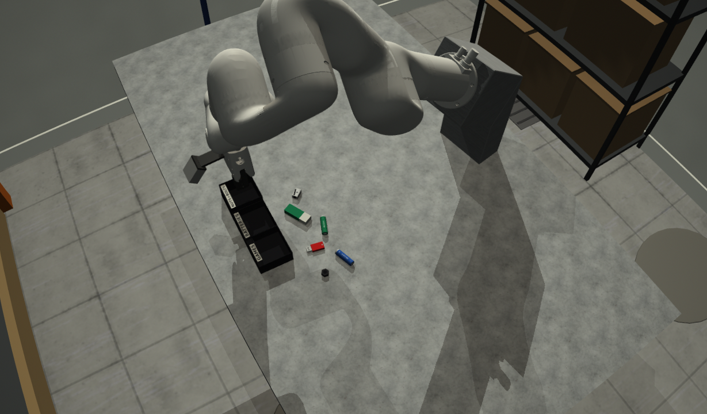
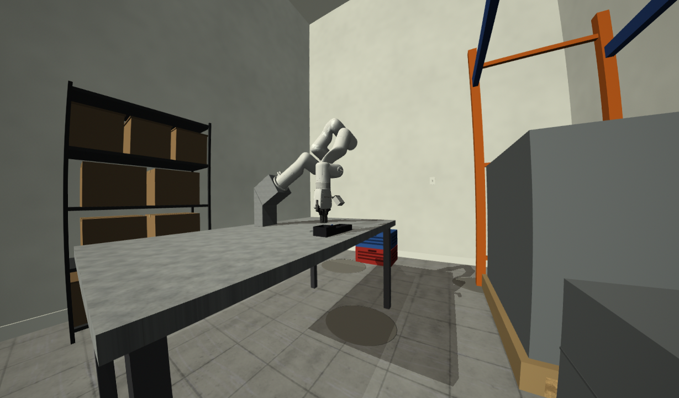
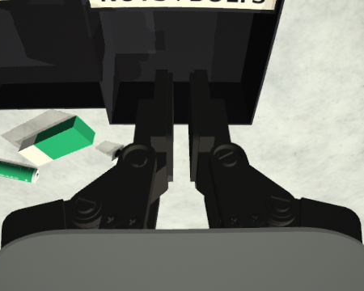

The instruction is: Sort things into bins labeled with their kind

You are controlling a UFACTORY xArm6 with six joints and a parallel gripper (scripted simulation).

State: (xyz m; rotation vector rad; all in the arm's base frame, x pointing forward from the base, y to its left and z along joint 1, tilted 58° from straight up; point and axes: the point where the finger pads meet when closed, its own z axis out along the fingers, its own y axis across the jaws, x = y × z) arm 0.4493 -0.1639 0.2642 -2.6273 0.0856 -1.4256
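Now: hand 8 cm to the right of the black three-compartment bin and 6 cm above it. From my hand the other things lie so: grey metal piece 12 cm behind, 7 cm below, 4 cm to the left; then white cartridge 11 cm to the left, 10 cm behind, 8 cm below; then green battery 16 cm to the left, 15 cm behind, 8 cm below.
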